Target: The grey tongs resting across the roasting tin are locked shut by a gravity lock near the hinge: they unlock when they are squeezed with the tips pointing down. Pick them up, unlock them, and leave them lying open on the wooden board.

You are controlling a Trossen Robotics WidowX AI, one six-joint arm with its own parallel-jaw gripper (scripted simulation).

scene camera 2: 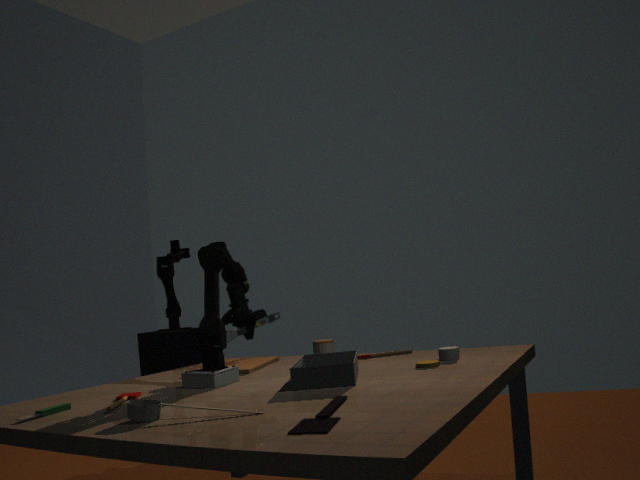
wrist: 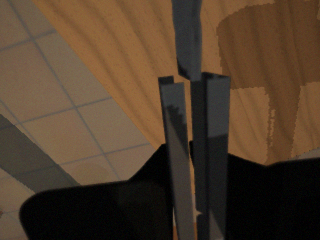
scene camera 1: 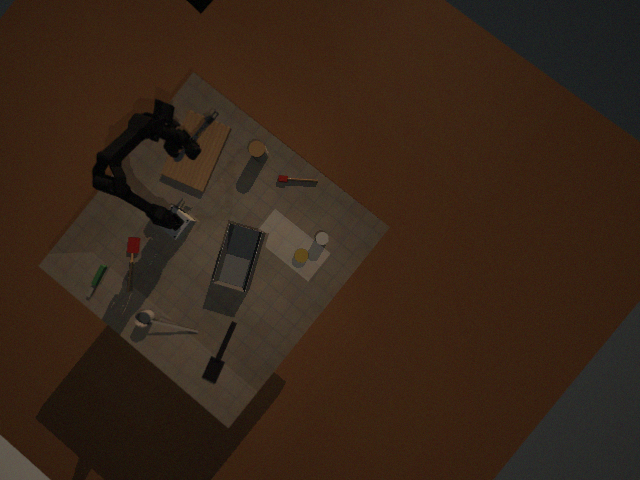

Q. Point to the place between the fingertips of my gripper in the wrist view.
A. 178, 148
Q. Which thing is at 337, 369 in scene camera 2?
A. A grey roasting tin.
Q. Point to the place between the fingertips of my gripper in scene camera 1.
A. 197, 145
